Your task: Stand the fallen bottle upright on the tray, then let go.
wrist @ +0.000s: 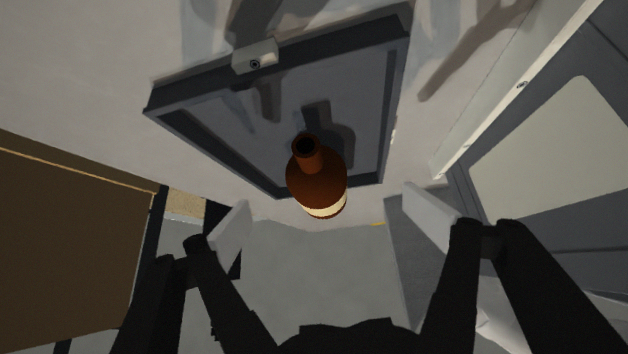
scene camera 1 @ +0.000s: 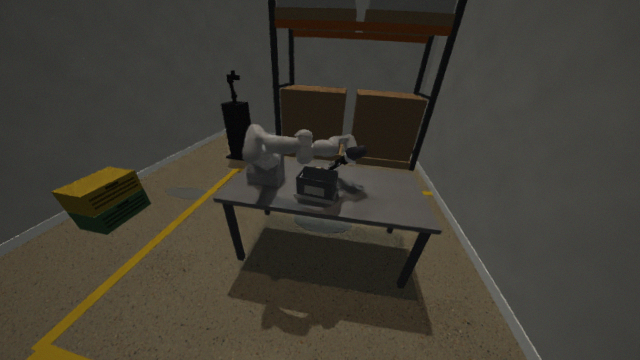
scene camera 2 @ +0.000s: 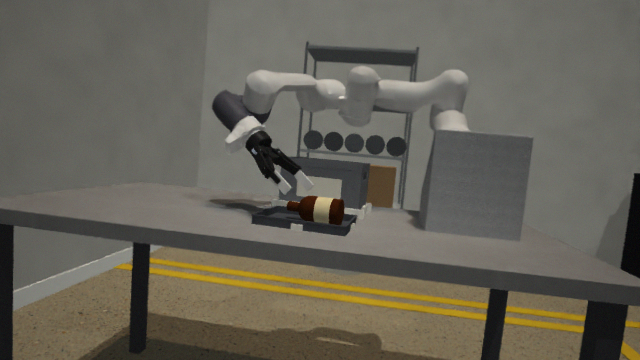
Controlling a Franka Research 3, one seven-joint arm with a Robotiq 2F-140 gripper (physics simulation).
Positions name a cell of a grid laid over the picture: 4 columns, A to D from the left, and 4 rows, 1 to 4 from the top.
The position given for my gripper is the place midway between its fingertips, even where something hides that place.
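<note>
Scene camera 2 gives me my gripper (scene camera 2: B3) along with a brown bottle (scene camera 2: B3). The wrist view has them as well, with the bottle (wrist: C2) and my gripper (wrist: C3) both showing.
</note>
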